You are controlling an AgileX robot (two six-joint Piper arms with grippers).
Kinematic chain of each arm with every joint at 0, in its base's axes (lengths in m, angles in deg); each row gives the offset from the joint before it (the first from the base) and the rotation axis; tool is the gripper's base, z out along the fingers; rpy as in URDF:
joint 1: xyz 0 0 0.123 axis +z
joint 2: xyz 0 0 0 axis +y
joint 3: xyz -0.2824 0 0.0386 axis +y
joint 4: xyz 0.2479 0 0.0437 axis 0.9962 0 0.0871
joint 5: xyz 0 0 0 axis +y
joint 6: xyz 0.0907 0 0.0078 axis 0.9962 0 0.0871
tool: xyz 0 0 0 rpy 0 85 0
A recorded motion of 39 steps. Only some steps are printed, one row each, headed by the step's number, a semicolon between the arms.
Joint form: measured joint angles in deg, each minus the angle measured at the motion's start. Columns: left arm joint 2, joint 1, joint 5, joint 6, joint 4, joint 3; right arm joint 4, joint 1, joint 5, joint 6, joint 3, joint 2.
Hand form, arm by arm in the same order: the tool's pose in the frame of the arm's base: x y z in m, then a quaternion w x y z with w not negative. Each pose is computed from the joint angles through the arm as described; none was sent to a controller.
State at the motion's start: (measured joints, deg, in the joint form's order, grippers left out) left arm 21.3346 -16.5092 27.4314 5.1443 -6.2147 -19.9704; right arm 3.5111 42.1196 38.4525 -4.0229 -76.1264 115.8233
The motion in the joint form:
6: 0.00 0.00 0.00 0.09 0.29 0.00; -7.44 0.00 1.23 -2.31 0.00 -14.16
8: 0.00 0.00 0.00 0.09 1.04 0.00; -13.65 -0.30 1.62 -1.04 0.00 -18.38
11: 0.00 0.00 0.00 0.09 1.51 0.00; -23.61 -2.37 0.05 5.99 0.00 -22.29
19: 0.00 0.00 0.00 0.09 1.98 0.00; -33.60 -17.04 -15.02 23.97 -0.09 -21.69
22: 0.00 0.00 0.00 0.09 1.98 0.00; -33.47 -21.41 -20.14 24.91 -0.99 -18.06
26: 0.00 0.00 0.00 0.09 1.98 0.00; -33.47 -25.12 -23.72 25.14 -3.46 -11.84
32: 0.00 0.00 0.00 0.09 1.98 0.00; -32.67 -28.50 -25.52 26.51 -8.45 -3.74
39: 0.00 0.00 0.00 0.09 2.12 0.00; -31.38 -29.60 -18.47 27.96 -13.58 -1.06
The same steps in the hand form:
6: 0.0784 -0.0278 0.2629 0.53835 0.13282 0.82636 -0.09835; 0.2864 0.2536 0.2454 0.25298 -0.41445 0.87264 0.05233
8: 0.0786 -0.0272 0.2628 0.53908 0.13603 0.82601 -0.09271; 0.2843 0.2405 0.2736 0.29663 -0.42363 0.85564 0.02057
11: 0.0787 -0.0269 0.2628 0.53952 0.13804 0.82578 -0.08917; 0.2920 0.2175 0.3027 0.36055 -0.38781 0.84803 -0.02106
19: 0.0788 -0.0266 0.2627 0.53996 0.14004 0.82553 -0.08562; 0.3542 0.1456 0.3179 0.47901 -0.20438 0.85350 -0.01751
22: 0.0788 -0.0266 0.2627 0.53996 0.14004 0.82553 -0.08562; 0.3795 0.1281 0.3038 0.49064 -0.17715 0.85306 -0.01364
26: 0.0788 -0.0266 0.2627 0.53996 0.14004 0.82553 -0.08562; 0.4106 0.1134 0.2769 0.48495 -0.15928 0.85973 -0.01780
32: 0.0788 -0.0266 0.2627 0.53996 0.14004 0.82553 -0.08562; 0.4466 0.0979 0.2439 0.47211 -0.12516 0.87244 -0.01705
39: 0.0788 -0.0265 0.2627 0.54009 0.14064 0.82545 -0.08457; 0.4593 0.0870 0.2426 0.44254 -0.08204 0.89236 -0.03342

